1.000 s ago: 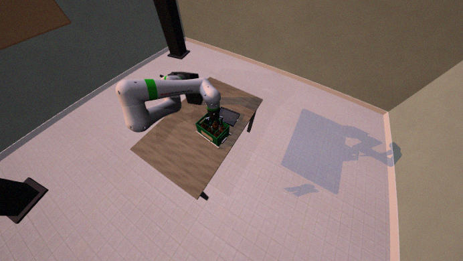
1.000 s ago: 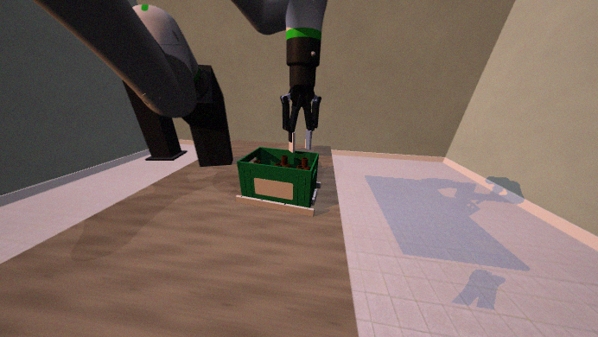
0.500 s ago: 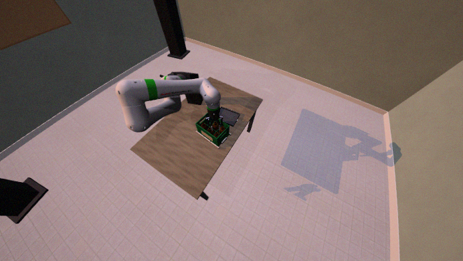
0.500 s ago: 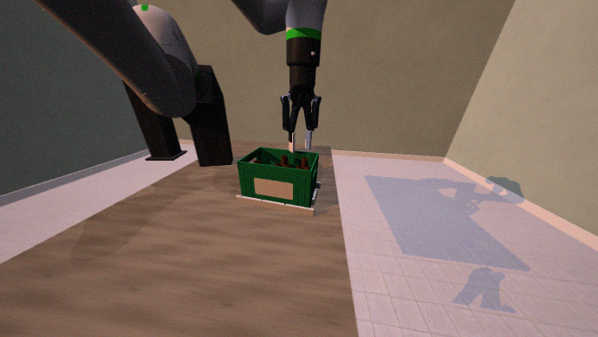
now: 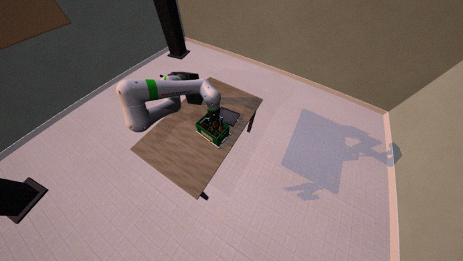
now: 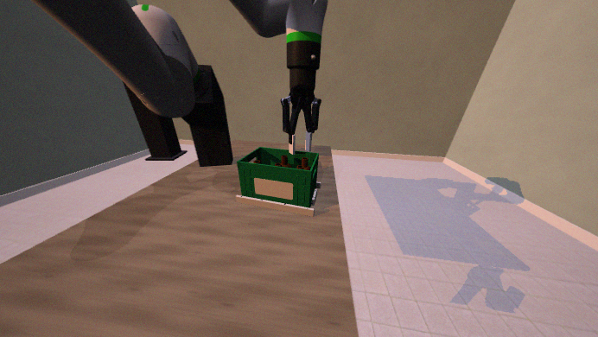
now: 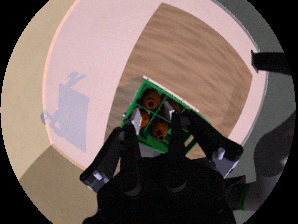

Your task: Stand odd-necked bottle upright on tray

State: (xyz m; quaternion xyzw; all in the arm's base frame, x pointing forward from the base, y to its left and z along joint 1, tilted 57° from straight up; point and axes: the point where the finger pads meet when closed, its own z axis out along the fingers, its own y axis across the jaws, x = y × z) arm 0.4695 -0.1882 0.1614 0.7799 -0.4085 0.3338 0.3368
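Now: hand 8 cm past the brown bottle, 2 cm to the right of it and 16 cm above it. From my hand the other things lie so: dark tray: 2 cm behind, 33 cm to the left, 24 cm below; green crate: 7 cm behind, 7 cm to the left, 17 cm below.
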